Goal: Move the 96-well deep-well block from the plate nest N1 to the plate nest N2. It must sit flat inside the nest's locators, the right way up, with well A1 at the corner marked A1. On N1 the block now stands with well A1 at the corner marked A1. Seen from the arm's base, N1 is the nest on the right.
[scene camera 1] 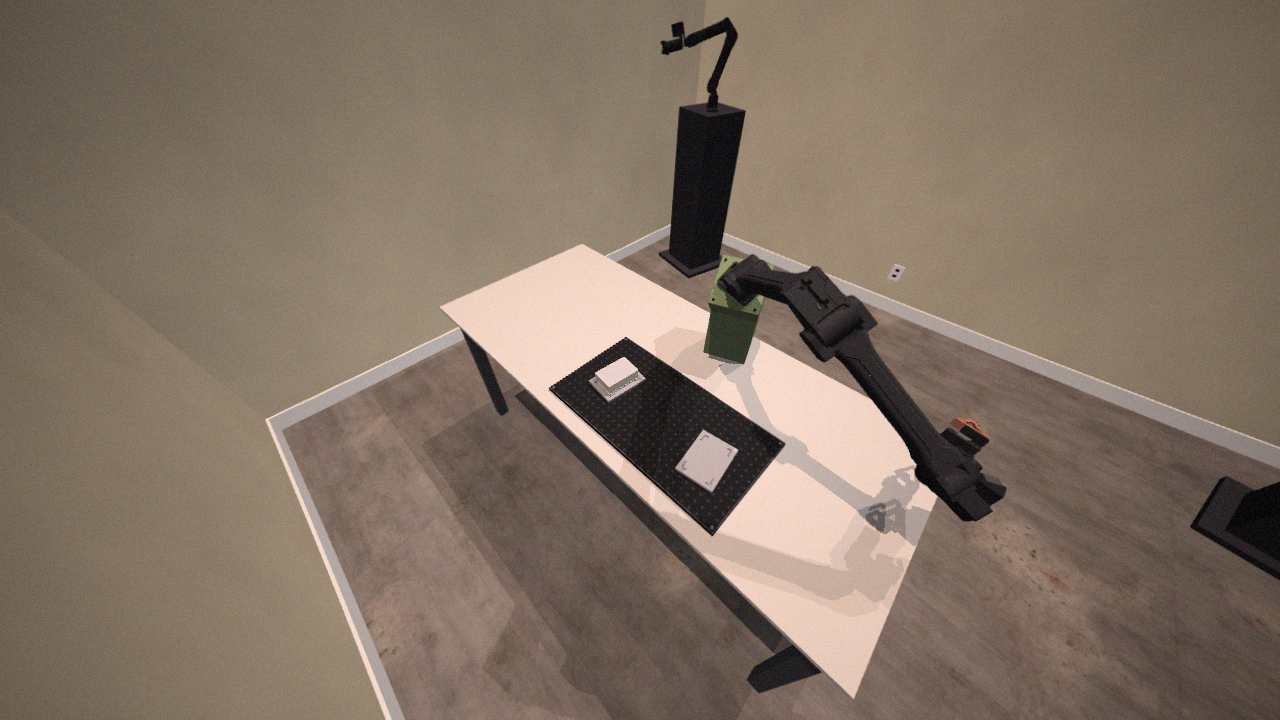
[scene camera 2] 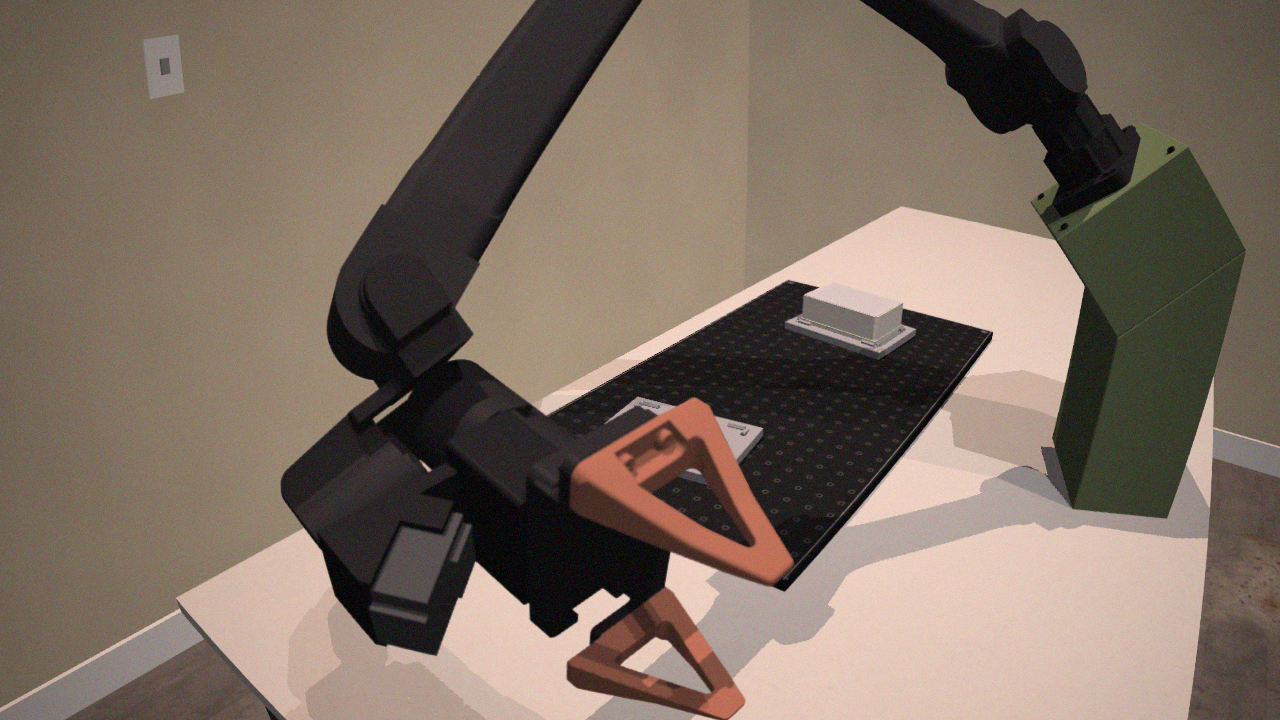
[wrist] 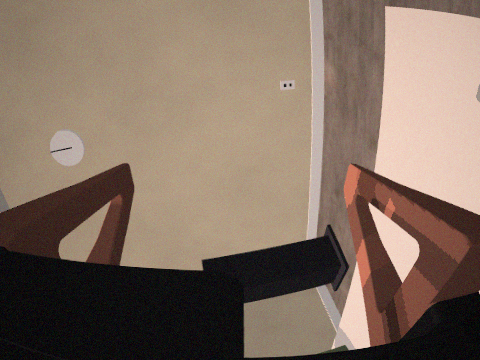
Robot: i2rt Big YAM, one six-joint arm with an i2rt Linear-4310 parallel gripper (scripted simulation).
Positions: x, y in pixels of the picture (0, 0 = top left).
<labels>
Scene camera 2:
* gripper: 757, 652
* plate nest N2: 740, 446
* plate nest N1: 892, 342
</labels>
